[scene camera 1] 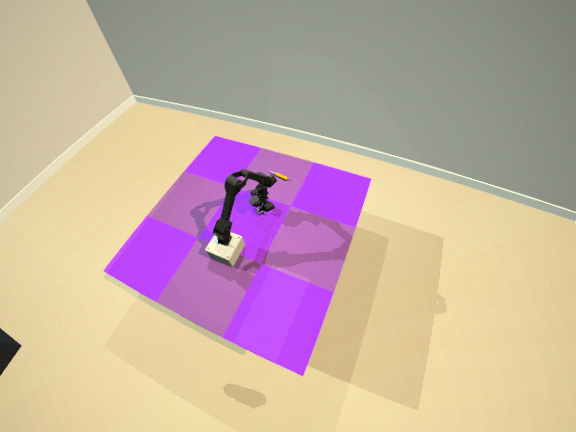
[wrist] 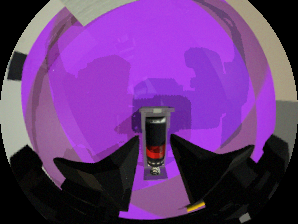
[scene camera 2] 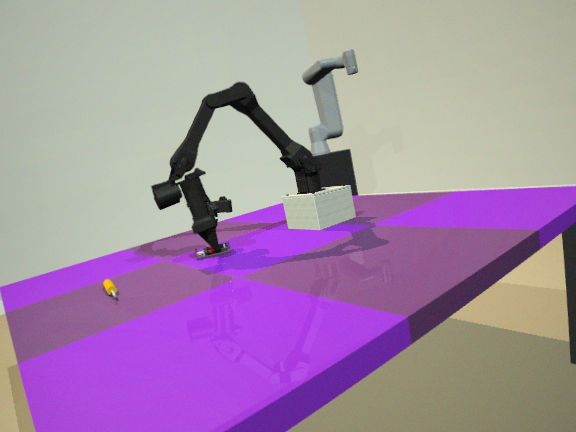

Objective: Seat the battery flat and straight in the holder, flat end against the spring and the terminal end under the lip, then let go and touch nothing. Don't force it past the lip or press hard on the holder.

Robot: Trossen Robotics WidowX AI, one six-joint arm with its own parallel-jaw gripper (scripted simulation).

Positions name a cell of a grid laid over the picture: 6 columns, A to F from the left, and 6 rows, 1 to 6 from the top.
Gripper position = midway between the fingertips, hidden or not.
Observation:
I see my gripper (scene camera 2: C4).
My gripper is seen too in the wrist view (wrist: D4).

